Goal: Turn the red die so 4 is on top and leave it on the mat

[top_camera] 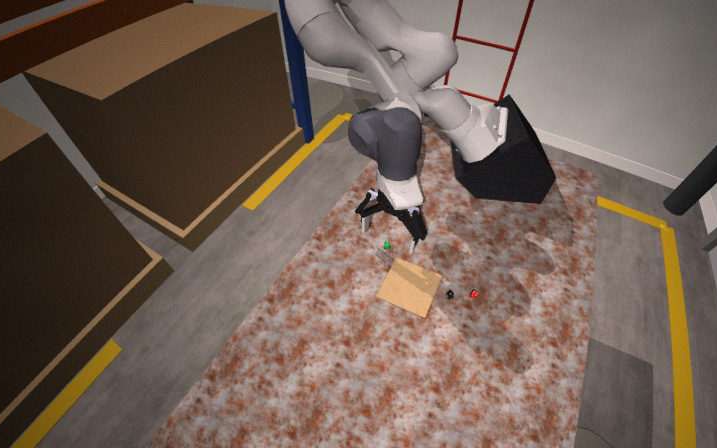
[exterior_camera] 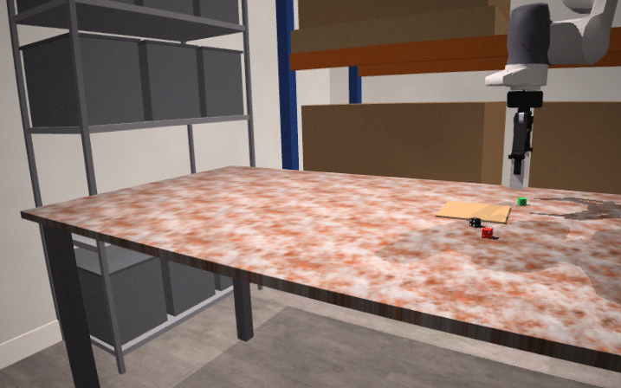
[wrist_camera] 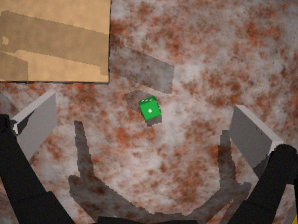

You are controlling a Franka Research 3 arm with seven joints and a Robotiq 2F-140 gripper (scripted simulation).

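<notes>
Now: the green die 5 cm below my hand, 1 cm to the right of it and 1 cm behind it. The rest, counted from my hand: red die: 27 cm to the left, 5 cm below, 4 cm ahead; tan mat: 10 cm to the left, 9 cm ahead, 6 cm below; black die: 21 cm to the left, 7 cm ahead, 5 cm below.
</notes>
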